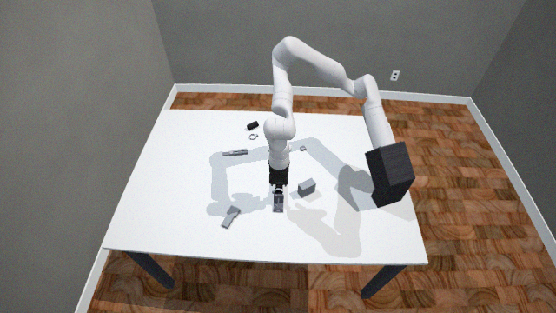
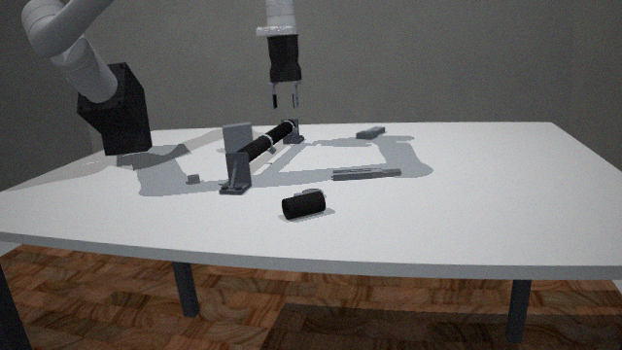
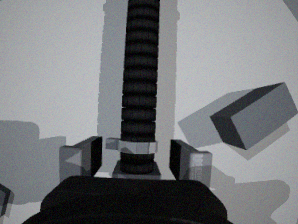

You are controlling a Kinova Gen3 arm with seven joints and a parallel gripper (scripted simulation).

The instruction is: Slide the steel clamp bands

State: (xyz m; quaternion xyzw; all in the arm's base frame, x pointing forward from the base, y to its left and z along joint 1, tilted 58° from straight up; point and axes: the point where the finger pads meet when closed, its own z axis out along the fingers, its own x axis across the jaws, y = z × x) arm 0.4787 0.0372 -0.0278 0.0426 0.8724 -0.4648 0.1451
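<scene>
Right now the grey block is 130 mm behind my hand, 10 mm to the right of it and 80 mm below it. The rest, counted from my hand: short black hose piece (60 mm ahead, 470 mm to the right, 100 mm below); flat grey piece (220 mm ahead, 70 mm to the left, 110 mm below); small grey piece (170 mm behind, 270 mm to the right, 110 mm below).
</scene>
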